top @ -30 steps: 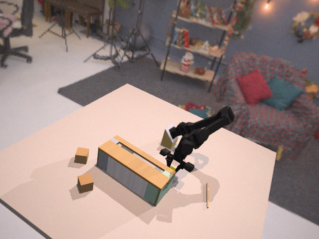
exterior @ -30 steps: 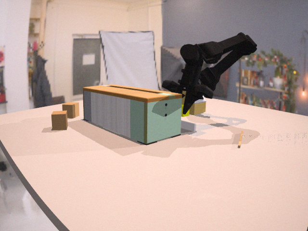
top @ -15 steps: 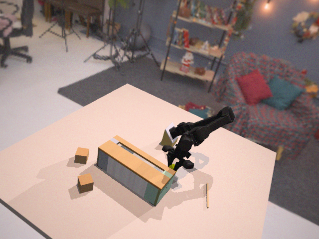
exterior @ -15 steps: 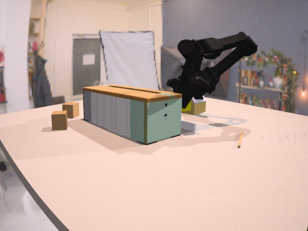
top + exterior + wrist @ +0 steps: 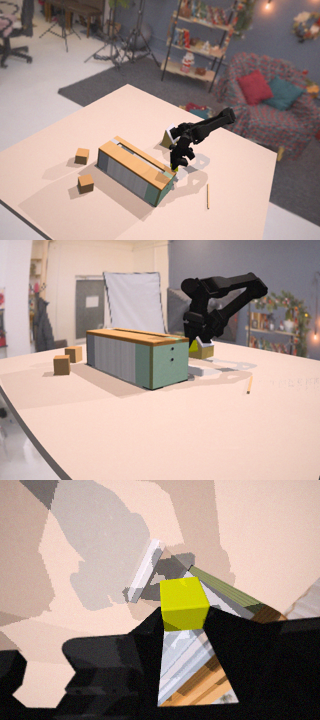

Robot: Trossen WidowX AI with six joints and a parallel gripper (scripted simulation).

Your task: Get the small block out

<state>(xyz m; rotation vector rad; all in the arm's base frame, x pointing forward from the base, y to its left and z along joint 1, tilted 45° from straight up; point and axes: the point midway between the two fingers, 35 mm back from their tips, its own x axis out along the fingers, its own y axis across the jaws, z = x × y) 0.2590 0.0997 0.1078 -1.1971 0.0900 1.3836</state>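
The yellow block is 10 mm behind my gripper tip, 10 mm to the left of it and 10 mm above it. The rest, counted from my gripper tip: thin wooden stick 60 mm behind, 220 mm to the left, 80 mm below; then box 80 mm ahead, 150 mm to the right, 20 mm below.
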